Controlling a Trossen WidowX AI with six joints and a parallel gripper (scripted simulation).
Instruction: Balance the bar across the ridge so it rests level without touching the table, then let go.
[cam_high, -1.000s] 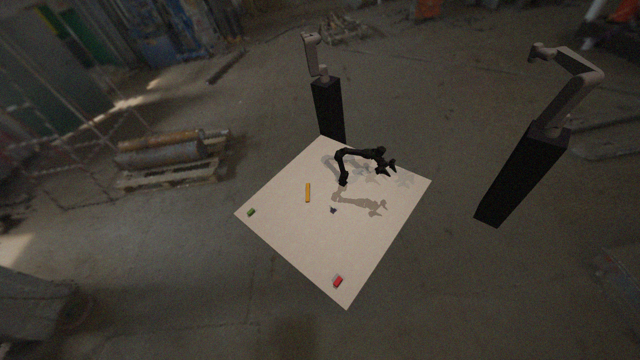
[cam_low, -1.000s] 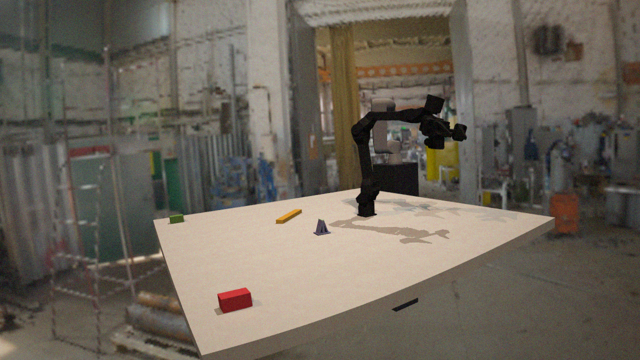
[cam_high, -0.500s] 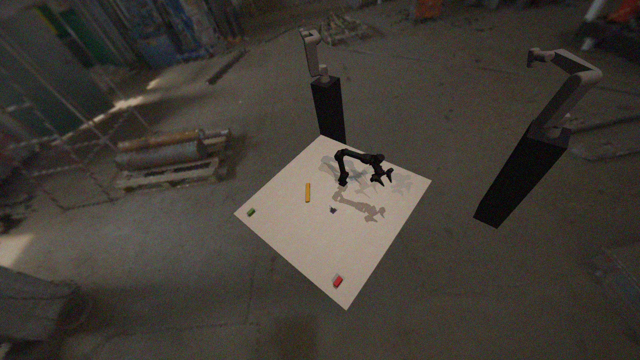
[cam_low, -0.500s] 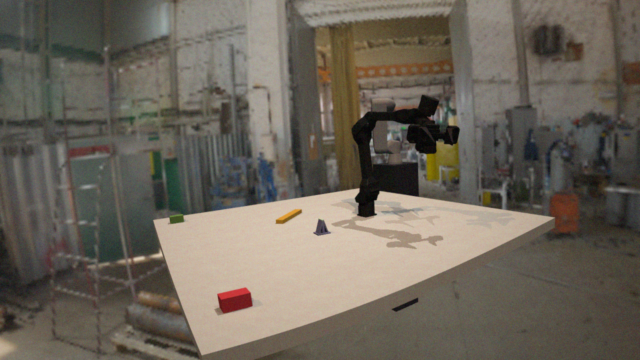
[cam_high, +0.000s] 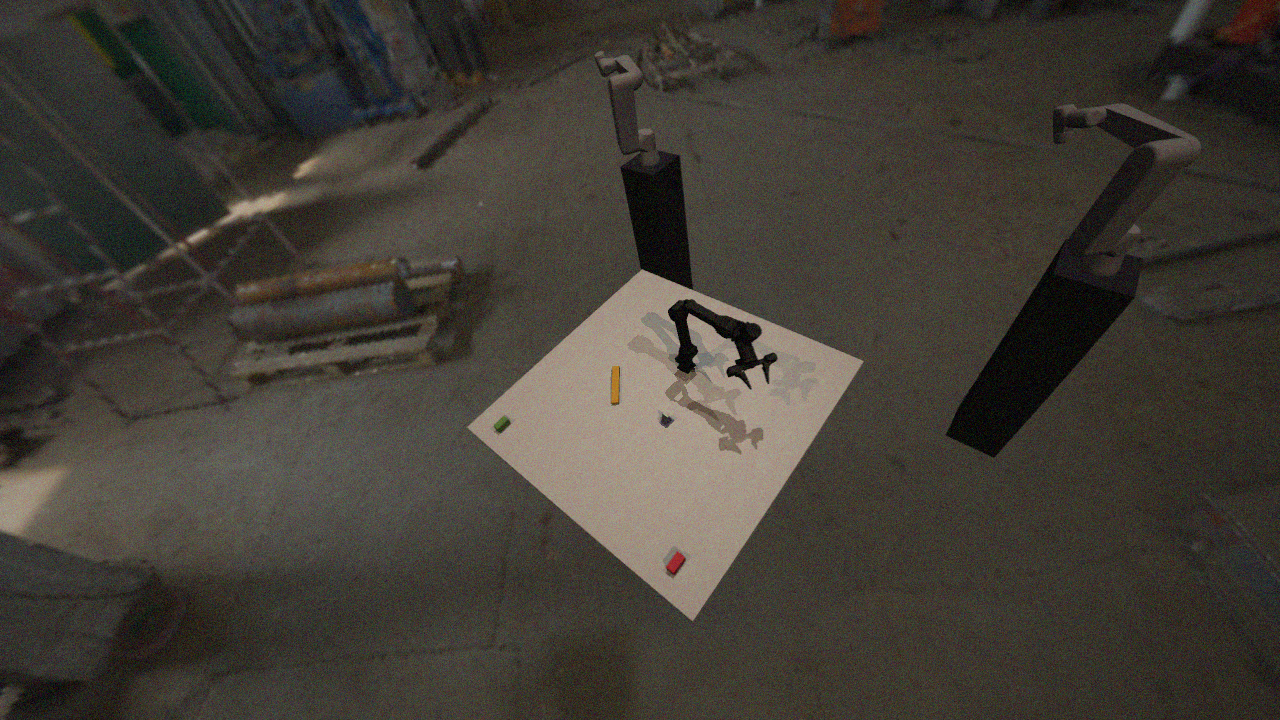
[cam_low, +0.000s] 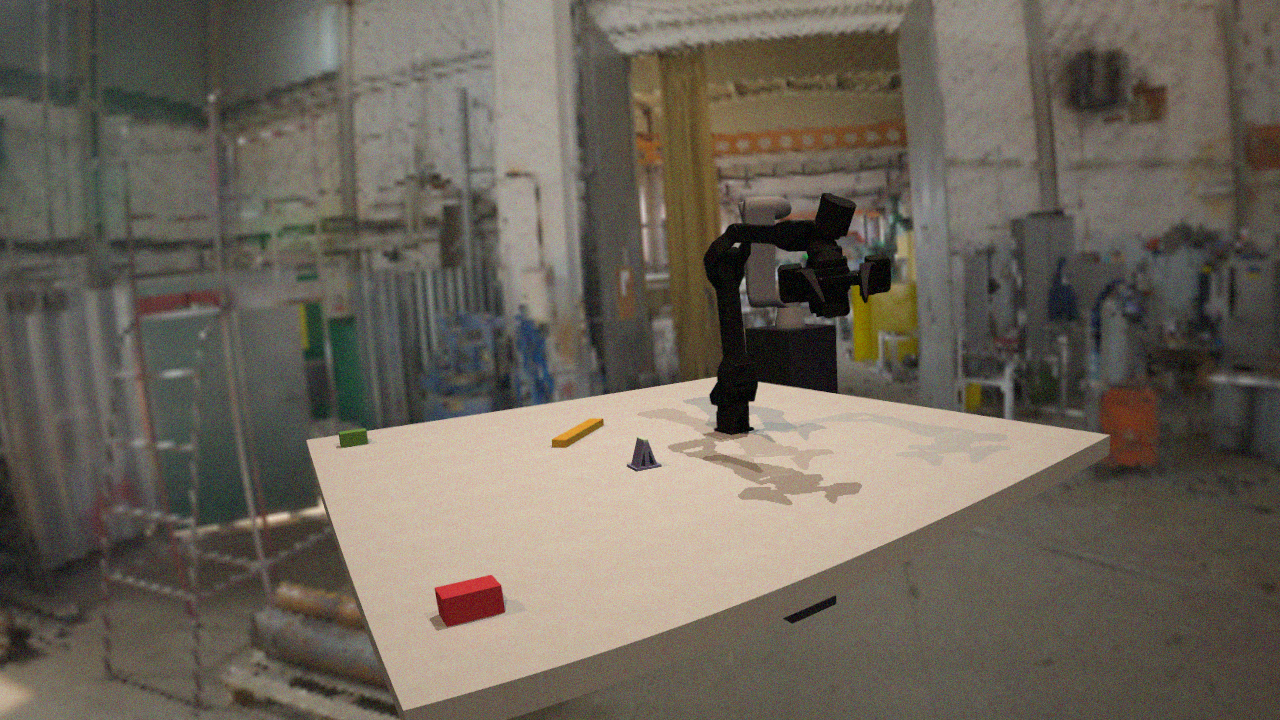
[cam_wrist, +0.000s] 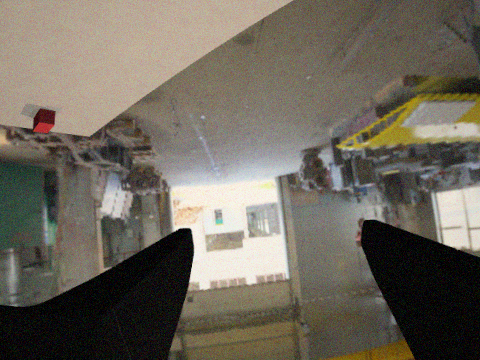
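Now: gripper tip 65 cm to the left of the bar, 28 cm above it and 17 cm short of it. From my gripper tip the other things lie so: green block: 94 cm to the right, 63 cm ahead, 27 cm below; red block: 63 cm ahead, 27 cm below, 6 cm to the left.
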